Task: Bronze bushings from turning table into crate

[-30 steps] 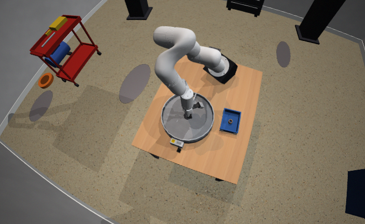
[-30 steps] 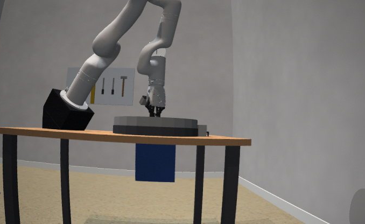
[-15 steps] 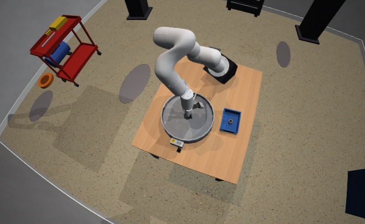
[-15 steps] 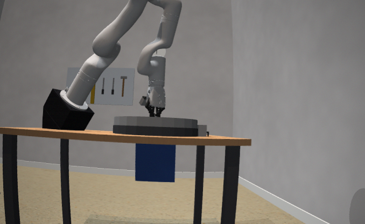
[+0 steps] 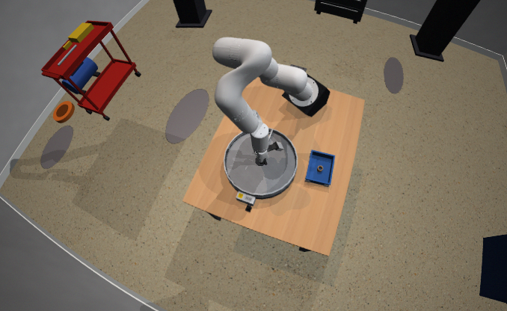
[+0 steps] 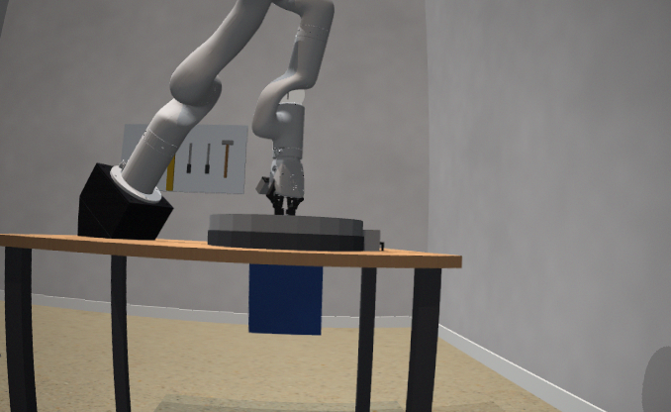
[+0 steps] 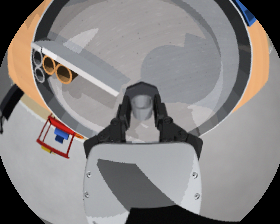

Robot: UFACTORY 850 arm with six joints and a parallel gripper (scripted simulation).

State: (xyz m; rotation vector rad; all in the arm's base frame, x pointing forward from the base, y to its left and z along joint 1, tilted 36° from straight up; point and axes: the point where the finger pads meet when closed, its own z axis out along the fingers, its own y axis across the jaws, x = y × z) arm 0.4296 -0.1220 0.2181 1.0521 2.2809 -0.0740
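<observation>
My hand is 4 cm above the grey turning table. Round my hand: blue crate: 2 cm behind, 35 cm to the left, 6 cm below.
</observation>
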